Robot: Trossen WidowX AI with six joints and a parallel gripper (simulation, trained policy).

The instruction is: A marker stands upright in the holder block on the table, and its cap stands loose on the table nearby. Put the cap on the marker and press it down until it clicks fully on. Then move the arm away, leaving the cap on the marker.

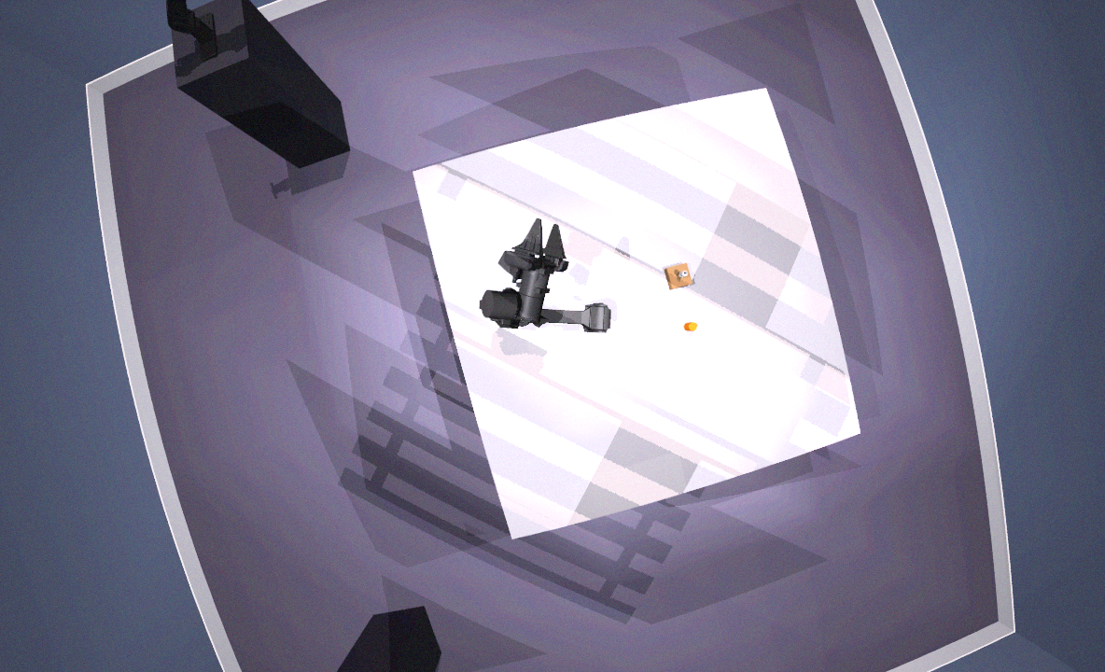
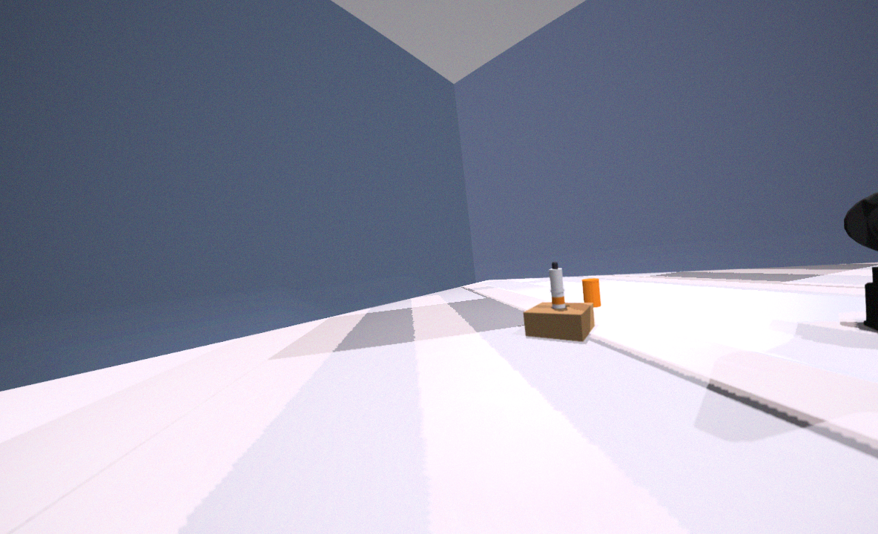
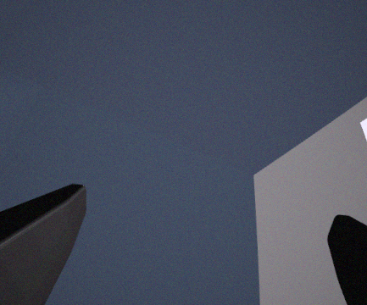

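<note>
Right now the orange cap is 460 mm below my gripper tip, 390 mm ahead of it and 320 mm to the right of it. The rest, counted from my gripper tip: tan holder block (470 mm below, 400 mm ahead, 150 mm to the right).
</note>
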